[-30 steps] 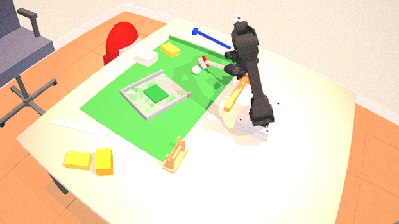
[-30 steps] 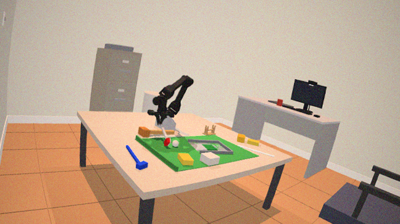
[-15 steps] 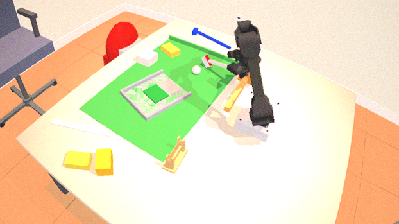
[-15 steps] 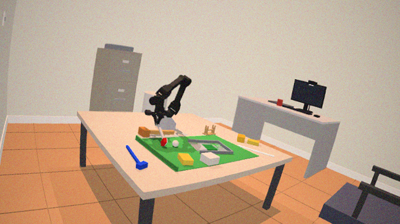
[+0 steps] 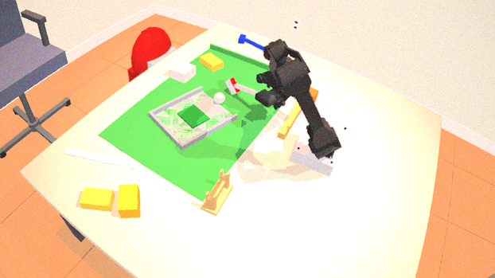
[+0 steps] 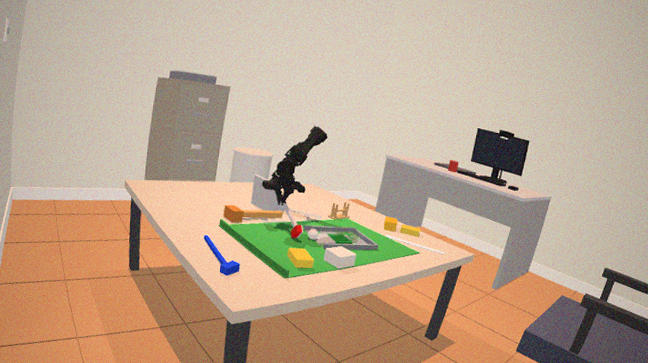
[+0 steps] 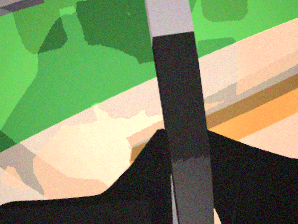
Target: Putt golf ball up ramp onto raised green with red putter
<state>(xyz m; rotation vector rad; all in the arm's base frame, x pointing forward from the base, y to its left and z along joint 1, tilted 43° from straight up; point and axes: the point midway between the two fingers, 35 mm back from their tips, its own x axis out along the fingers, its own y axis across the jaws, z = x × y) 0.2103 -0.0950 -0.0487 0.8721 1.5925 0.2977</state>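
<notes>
Right now the red putter is 11 cm ahead of my gripper tip, 4 cm to the right of it and 1 cm below it. The rest, counted from my gripper tip: tan rack (38 cm to the left, 4 cm below, 3 cm ahead); then white golf ball (23 cm ahead, 5 cm below); then white block (45 cm ahead, 8 cm to the right, 5 cm below).
</notes>
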